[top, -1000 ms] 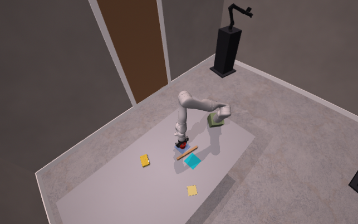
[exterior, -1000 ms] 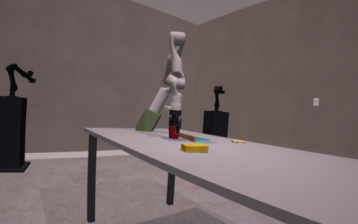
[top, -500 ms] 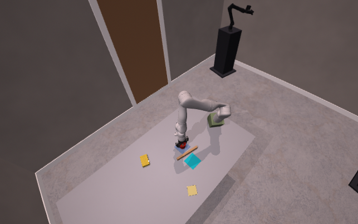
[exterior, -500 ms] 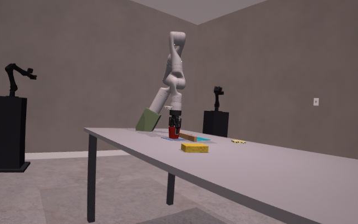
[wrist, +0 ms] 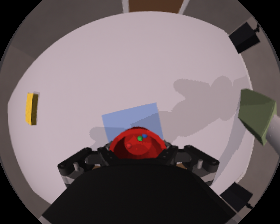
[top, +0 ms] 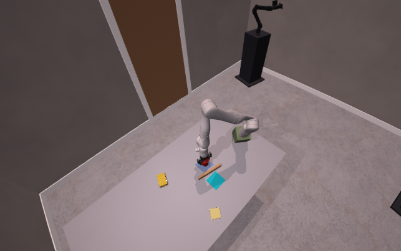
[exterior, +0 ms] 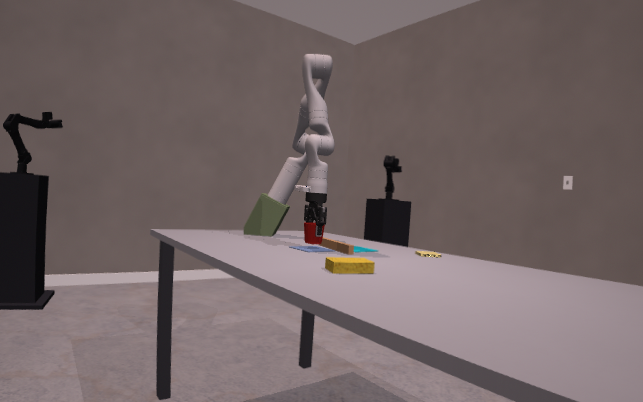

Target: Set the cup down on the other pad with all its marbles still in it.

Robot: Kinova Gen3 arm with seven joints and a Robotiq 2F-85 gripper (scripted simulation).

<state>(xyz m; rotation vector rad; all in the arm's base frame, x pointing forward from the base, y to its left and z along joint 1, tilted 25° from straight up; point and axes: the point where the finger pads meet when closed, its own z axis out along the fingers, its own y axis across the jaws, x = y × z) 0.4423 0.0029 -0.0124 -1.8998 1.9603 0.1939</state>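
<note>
Right now my hand is 1 cm short of the wooden rail, 9 cm to the right of it and 5 cm above it. The rest, counted from my hand: yellow sponge: 40 cm ahead, 8 cm to the right, 5 cm below; red cup: 2 cm below.
</note>
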